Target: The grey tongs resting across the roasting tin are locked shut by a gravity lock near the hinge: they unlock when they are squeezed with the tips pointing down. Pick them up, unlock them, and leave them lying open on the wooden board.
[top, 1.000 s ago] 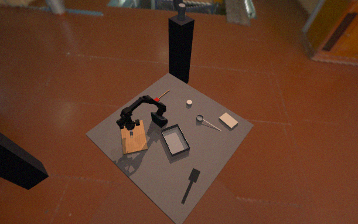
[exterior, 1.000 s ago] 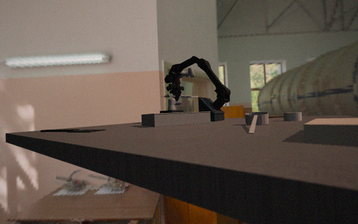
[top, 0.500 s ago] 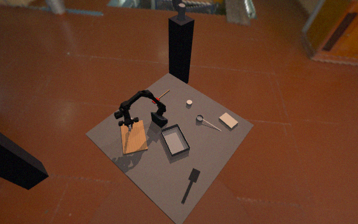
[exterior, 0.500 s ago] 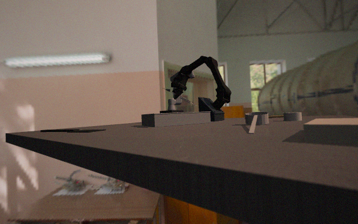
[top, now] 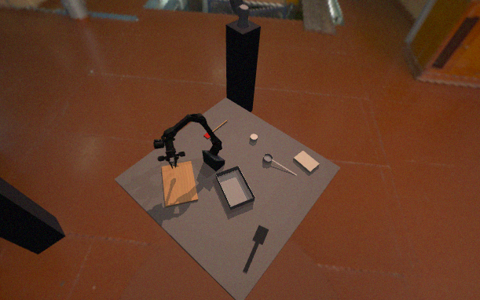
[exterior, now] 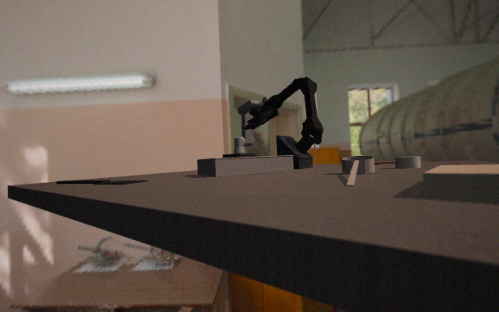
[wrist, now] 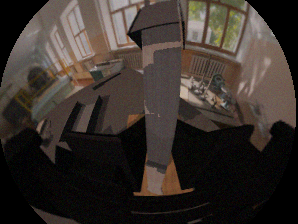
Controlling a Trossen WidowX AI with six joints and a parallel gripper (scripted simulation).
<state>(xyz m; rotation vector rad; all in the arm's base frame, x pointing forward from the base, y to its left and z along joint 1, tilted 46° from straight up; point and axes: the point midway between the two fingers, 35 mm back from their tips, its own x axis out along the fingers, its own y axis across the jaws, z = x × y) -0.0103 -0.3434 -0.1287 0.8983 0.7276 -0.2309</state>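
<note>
The wooden board is 220 mm below my gripper tip, 10 mm to the left of it and 10 mm behind it. Also, from my gripper tip: beige block (910 mm to the left, 540 mm ahead, 210 mm below); black spatula (730 mm ahead, 220 mm below, 110 mm to the left); roasting tin (320 mm ahead, 290 mm to the left, 200 mm below).
</note>
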